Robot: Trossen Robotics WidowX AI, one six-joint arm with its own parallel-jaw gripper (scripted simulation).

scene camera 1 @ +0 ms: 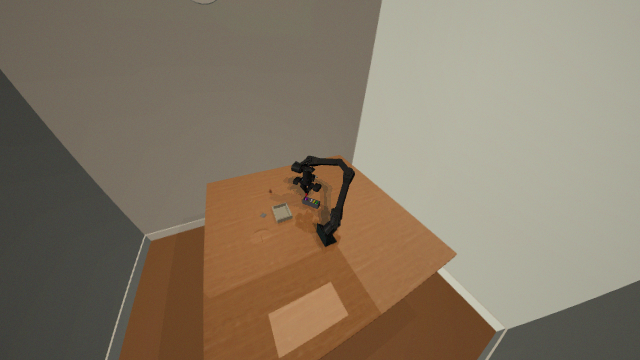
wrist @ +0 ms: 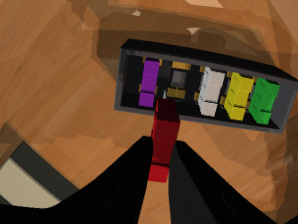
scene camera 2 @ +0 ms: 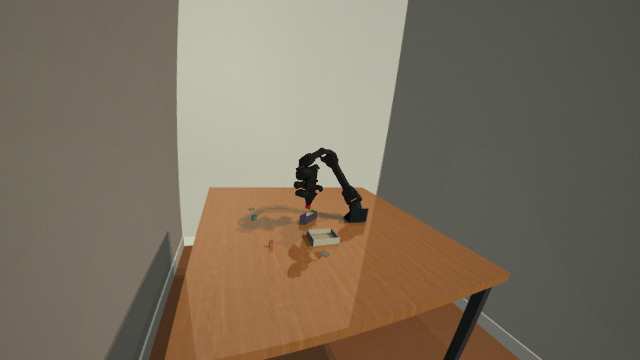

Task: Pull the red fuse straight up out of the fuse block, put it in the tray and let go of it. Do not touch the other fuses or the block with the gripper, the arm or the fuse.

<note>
My gripper (wrist: 161,148) holds a red fuse (wrist: 165,128). I also see a white fuse (wrist: 211,86).
</note>
